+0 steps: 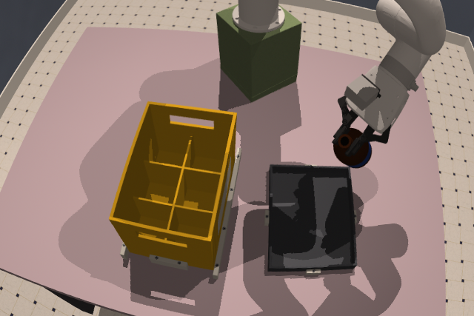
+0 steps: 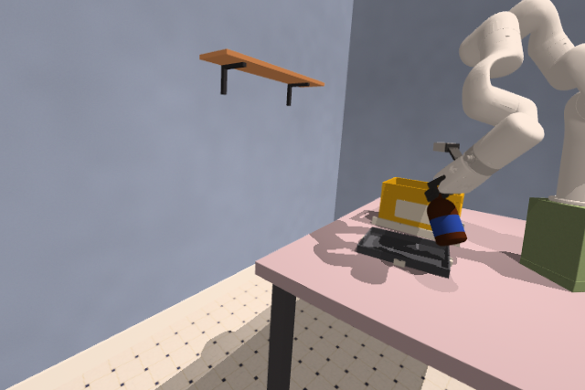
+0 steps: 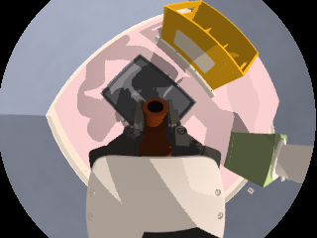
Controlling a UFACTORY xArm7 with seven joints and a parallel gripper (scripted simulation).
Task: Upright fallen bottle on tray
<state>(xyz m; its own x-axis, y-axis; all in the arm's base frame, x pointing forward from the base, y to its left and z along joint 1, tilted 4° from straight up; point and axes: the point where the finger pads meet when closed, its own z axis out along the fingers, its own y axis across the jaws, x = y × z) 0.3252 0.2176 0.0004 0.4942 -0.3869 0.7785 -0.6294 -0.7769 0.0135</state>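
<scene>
The brown bottle is 2 cm behind my hand, 2 cm to the left of it and 5 cm below it. From my hand the other things lie so: dark tray: 7 cm ahead, 2 cm to the right, 19 cm below; then yellow crate: 9 cm ahead, 31 cm to the right, 12 cm below.
</scene>
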